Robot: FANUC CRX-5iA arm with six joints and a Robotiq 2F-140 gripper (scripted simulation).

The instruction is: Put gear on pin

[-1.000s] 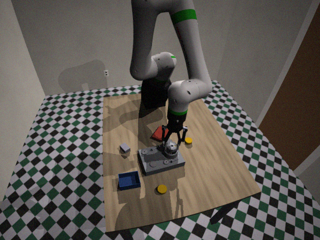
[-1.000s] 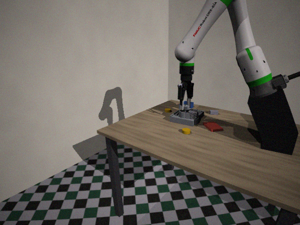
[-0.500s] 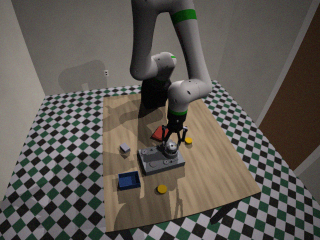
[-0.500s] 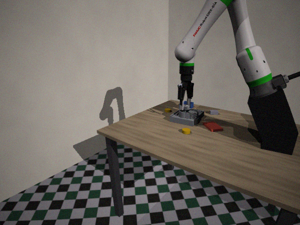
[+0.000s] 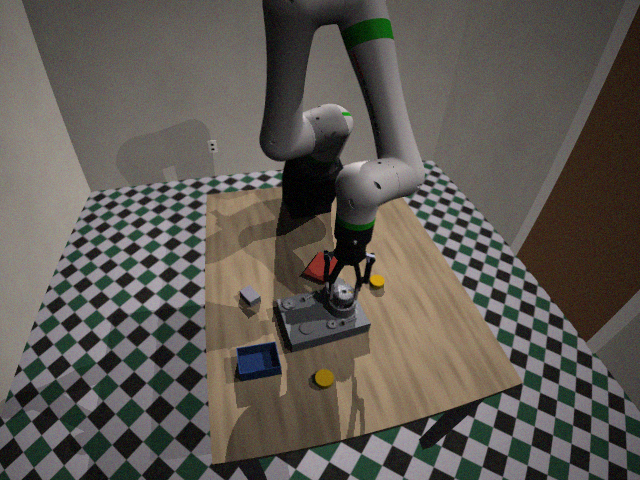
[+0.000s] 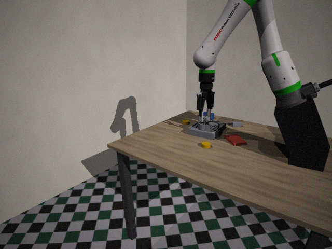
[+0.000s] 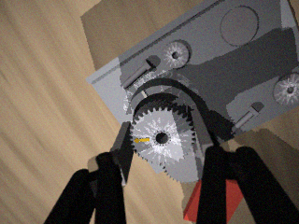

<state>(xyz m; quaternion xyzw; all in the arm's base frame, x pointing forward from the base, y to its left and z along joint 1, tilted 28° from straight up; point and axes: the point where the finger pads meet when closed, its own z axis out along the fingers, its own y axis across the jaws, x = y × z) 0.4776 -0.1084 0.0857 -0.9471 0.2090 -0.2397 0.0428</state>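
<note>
My gripper is now 80 mm to the left of the grey bolt, 80 mm above it and 70 mm past it. The rest, counted from my hand: small grey block (240 mm to the right, 160 mm behind, 110 mm below); then red block (200 mm behind, 110 mm below, 30 mm to the left); then gear (20 mm below).
</note>
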